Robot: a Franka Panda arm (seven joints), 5 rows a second.
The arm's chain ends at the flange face. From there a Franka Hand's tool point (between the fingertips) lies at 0.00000 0.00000 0.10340 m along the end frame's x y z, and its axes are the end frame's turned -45 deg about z.
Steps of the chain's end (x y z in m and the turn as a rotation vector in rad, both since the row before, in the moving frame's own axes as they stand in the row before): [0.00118, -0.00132, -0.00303, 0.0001, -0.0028, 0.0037]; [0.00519, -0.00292, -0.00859, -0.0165, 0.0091, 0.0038]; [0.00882, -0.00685, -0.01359, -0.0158, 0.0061, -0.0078]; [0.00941, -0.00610, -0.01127, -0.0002, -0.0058, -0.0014]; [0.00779, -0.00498, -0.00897, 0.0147, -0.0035, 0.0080]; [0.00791, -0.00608, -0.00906, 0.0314, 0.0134, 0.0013]
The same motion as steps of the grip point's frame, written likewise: [0.00157, -0.00031, -0.00303, 0.0021, -0.0019, 0.0037]; [0.00519, 0.00348, -0.00861, -0.0181, -0.0052, 0.0038]; [0.01038, 0.00300, -0.01360, -0.0155, -0.0069, -0.0078]; [0.01053, 0.00193, -0.01127, 0.0040, -0.0042, -0.0014]; [0.00985, 0.00066, -0.00898, 0.0129, 0.0079, 0.0080]; [0.01317, -0.00002, -0.00912, 0.0127, 0.0317, 0.0013]
